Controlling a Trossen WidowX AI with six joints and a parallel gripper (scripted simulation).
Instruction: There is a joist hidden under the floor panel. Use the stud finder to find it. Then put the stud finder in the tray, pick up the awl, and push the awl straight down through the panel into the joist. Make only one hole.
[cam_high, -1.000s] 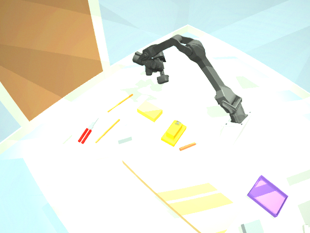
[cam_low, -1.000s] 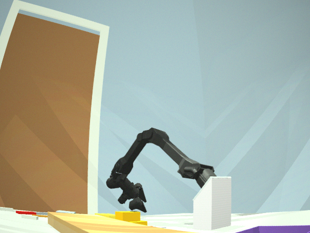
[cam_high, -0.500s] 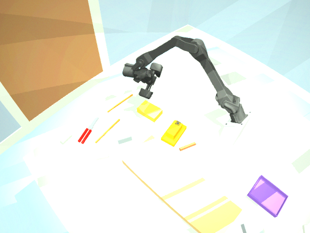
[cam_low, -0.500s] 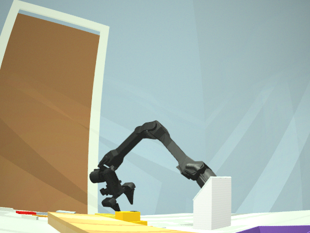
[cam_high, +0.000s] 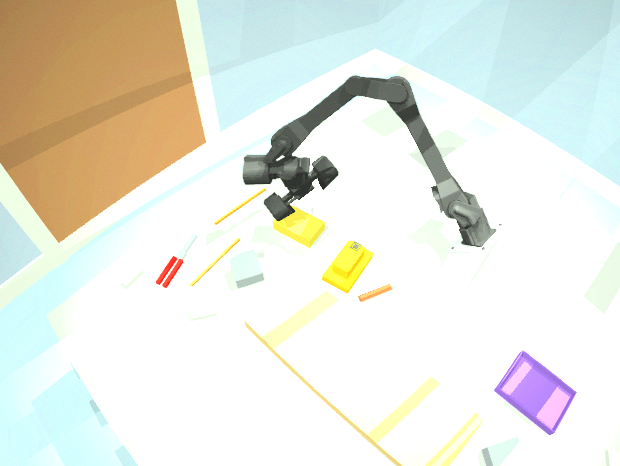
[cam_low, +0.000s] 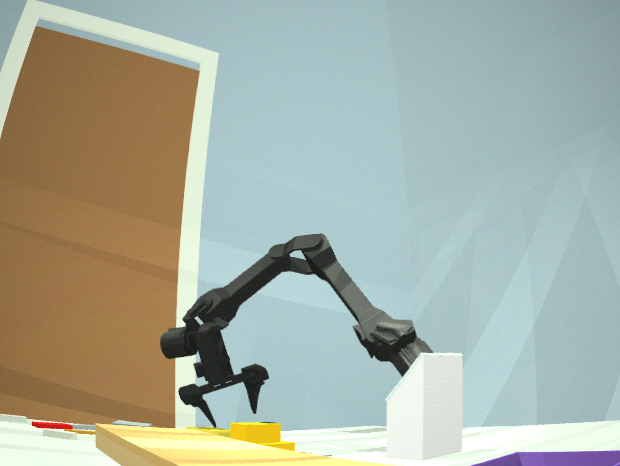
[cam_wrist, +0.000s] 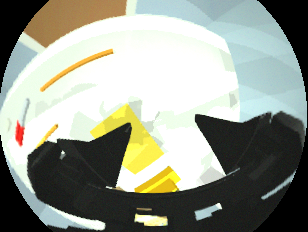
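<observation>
Now: gripper tip 5 cm short of the yellow block, 3 cm to the right of it and 3 cm above it. Round my gripper tip: purple tray: 72 cm to the left, 5 cm behind, 4 cm below; awl: 30 cm to the left, 4 cm below, 1 cm ahead; yellow stud finder: 19 cm to the left, 3 cm ahead, 1 cm below.
</observation>
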